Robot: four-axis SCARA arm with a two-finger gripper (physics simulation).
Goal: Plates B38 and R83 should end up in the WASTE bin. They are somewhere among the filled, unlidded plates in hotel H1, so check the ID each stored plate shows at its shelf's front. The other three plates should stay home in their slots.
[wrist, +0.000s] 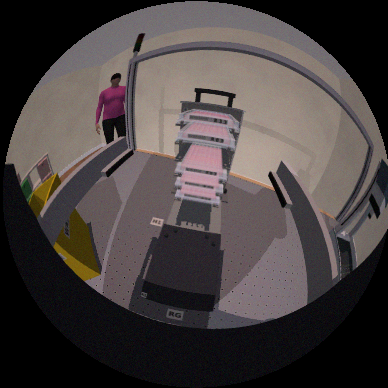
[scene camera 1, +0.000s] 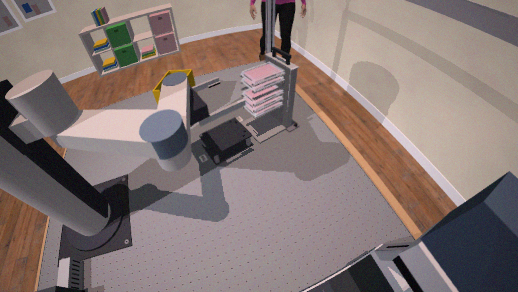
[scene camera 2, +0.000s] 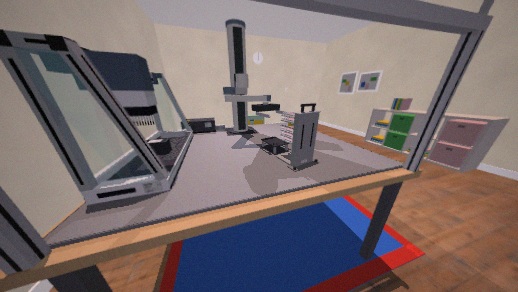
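Where they show: gripper, fingertip midpoint: (wrist: 200, 149) (scene camera 1: 230, 89) (scene camera 2: 280, 115); arm's base, origin of the base link: (scene camera 1: 96, 218) (scene camera 2: 241, 131).
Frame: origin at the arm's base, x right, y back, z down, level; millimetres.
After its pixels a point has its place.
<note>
Hotel H1 (scene camera 1: 291, 95) @(x -118, y -833, z -181 mm) (scene camera 2: 304, 140) @(x -175, y -838, z -157 mm) (wrist: 239, 120) stands upright and holds several pink-filled, unlidded plates. In the wrist view the top plate (wrist: 211, 118) @(x -150, y -682, z -276 mm) and second plate (wrist: 206, 132) @(x -159, y -697, z -250 mm) sit above a gap. The third plate (wrist: 202, 159) @(x -164, y -715, z -194 mm), fourth plate (wrist: 200, 179) @(x -157, y -694, z -164 mm) and bottom plate (wrist: 197, 193) @(x -156, y -686, z -138 mm) are below it. Their front ID labels are too blurred to read. My gripper (scene camera 1: 227, 94) @(x -139, y -616, z -254 mm) (wrist: 200, 149) @(x -139, y -616, z -254 mm) is open and empty, in front of the hotel, its fingers wide apart on either side of the stack's line. The yellow WASTE bin (scene camera 1: 189, 76) @(x -400, y -507, z -200 mm) (wrist: 79, 250) @(x -322, y -463, z -89 mm) is left of the gripper, partly hidden by the arm and finger.
A black stand (scene camera 1: 225, 136) @(x -120, y -571, z -73 mm) (scene camera 2: 275, 144) @(x -106, y -640, z -73 mm) (wrist: 184, 260) @(x -132, y -581, z -73 mm), labelled RG, stands low in front of the hotel. A blue-grey machine (scene camera 1: 475, 235) @(x 490, y -698, z -466 mm) (scene camera 2: 117, 72) @(x 529, y -778, z -445 mm) with a framed enclosure stands on the table's other side. A person (scene camera 1: 285, 25) (wrist: 113, 105) in pink stands beyond the table.
</note>
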